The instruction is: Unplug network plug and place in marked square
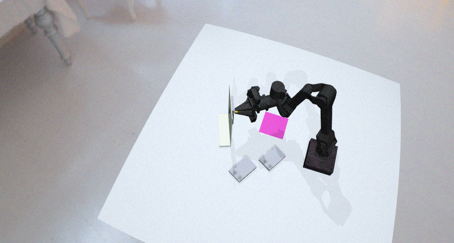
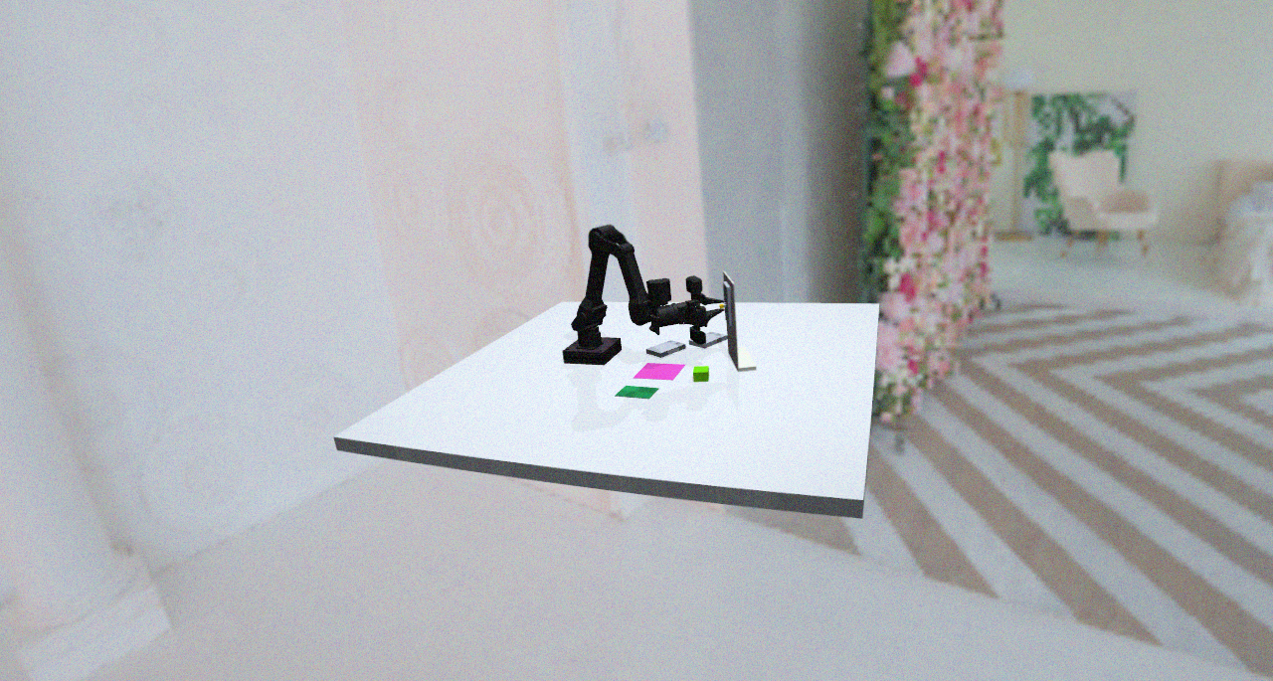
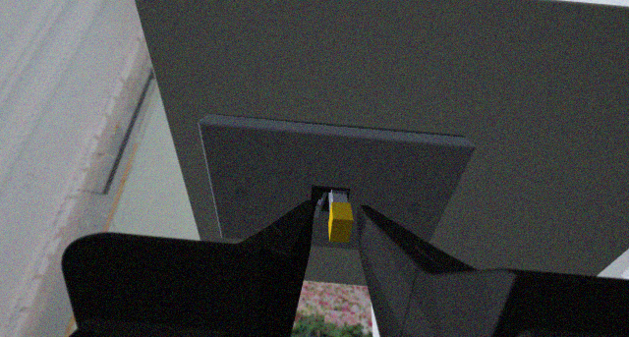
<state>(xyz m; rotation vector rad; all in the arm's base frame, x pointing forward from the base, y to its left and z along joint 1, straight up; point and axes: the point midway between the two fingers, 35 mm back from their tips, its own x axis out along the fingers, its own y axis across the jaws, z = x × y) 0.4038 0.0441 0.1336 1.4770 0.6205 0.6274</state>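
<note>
My gripper tip is right at the network plug. From my gripper tip the other things lie so: magenta square: 17 cm below, 16 cm behind, 12 cm to the right; then socket panel: 6 cm below, 2 cm ahead, 1 cm to the left; then bright green cube: 16 cm below, 14 cm to the right, 2 cm behind.
</note>
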